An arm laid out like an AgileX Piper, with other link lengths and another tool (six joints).
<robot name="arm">
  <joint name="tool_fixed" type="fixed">
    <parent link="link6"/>
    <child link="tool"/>
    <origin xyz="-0.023 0.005 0.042" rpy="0 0.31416 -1.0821"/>
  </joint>
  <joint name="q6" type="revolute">
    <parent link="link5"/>
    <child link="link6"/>
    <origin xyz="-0.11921 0 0" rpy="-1.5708 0 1.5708"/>
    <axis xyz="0 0 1"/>
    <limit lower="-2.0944" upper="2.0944"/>
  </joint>
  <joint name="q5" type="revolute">
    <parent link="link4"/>
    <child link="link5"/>
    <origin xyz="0 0 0" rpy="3.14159 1.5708 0"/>
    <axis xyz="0 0 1"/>
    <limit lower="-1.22" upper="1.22"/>
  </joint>
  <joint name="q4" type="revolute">
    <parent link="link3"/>
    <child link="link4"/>
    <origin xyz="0.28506 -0.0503 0" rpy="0.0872 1.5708 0"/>
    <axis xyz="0 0 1"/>
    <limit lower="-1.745" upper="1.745"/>
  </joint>
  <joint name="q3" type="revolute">
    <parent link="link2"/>
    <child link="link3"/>
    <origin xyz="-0.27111 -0.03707 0" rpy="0 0 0"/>
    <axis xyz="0 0 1"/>
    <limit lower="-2.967" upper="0"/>
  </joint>
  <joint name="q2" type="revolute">
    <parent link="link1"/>
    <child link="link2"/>
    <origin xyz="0 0 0" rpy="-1.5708 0 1.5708"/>
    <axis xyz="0 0 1"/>
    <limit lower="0" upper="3.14"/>
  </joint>
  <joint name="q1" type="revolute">
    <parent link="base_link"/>
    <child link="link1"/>
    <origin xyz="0 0 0.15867" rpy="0 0 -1.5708"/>
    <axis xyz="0 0 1"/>
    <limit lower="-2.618" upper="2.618"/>
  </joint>
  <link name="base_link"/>
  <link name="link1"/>
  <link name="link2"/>
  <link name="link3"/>
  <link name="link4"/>
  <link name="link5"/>
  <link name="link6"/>
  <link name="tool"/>
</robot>
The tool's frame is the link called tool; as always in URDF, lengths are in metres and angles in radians.
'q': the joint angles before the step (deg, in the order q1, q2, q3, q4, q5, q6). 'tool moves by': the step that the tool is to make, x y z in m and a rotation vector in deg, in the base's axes. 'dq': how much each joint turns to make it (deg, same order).
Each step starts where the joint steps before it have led.
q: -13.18 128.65 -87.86 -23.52 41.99 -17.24
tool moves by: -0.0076 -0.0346 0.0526 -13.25 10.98 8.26
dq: 0.00 -1.89 -4.31 -12.49 12.65 -7.55
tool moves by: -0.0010 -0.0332 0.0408 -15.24 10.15 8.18
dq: 0.00 -0.07 -1.81 -15.90 6.66 -5.86
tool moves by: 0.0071 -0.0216 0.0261 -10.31 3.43 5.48
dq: -0.65 0.01 -0.22 -11.79 0.26 -1.34
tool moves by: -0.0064 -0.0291 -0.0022 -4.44 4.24 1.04
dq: -2.98 1.75 -0.01 -5.86 -0.42 -1.67
